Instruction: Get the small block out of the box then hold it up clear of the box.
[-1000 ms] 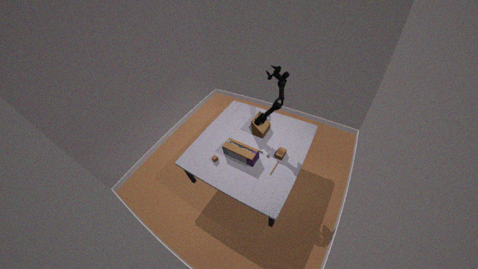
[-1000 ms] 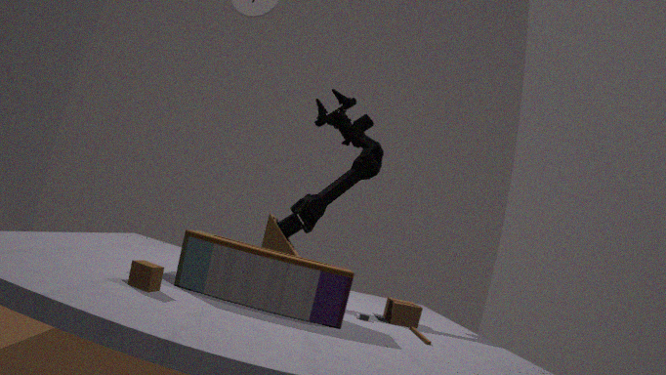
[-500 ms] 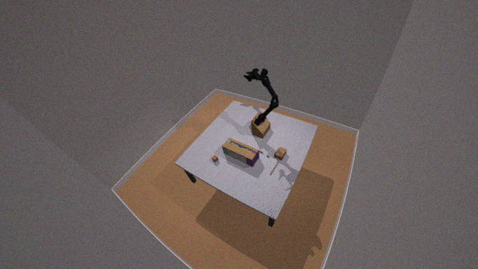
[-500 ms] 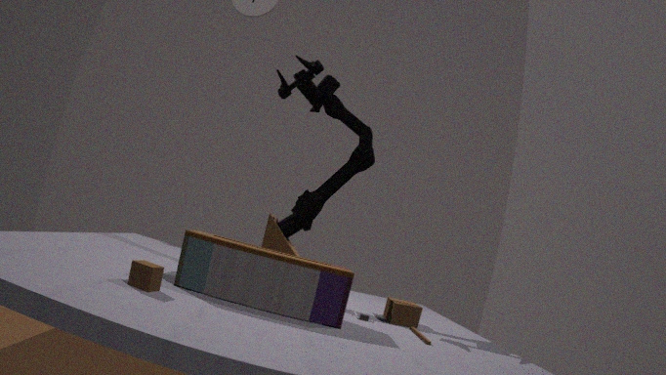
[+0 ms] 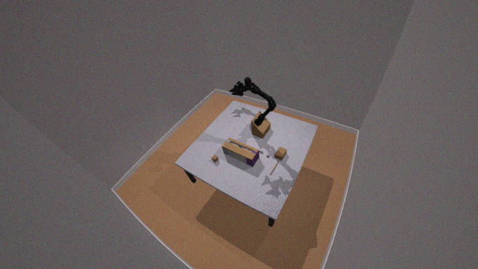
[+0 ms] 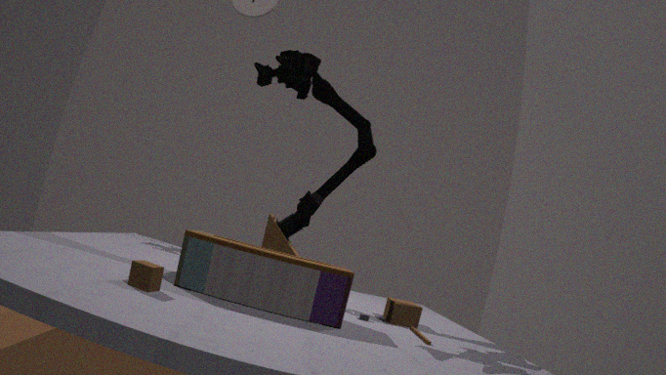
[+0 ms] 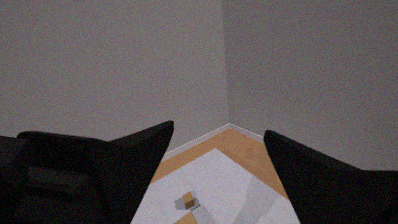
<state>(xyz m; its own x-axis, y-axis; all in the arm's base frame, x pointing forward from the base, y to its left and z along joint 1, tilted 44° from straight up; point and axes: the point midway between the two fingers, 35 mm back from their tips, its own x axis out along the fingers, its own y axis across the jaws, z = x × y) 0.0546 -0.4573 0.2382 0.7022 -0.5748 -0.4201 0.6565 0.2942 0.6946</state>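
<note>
The long box is 590 mm below my gripper tip, 190 mm ahead of it and 150 mm to the left of it. The rest, counted from my gripper tip: brown cube: 630 mm below, 390 mm ahead, 110 mm to the right; dark block: 650 mm below, 430 mm to the left, 140 mm ahead; thin wooden stick: 650 mm below, 540 mm to the left, 270 mm ahead.
</note>
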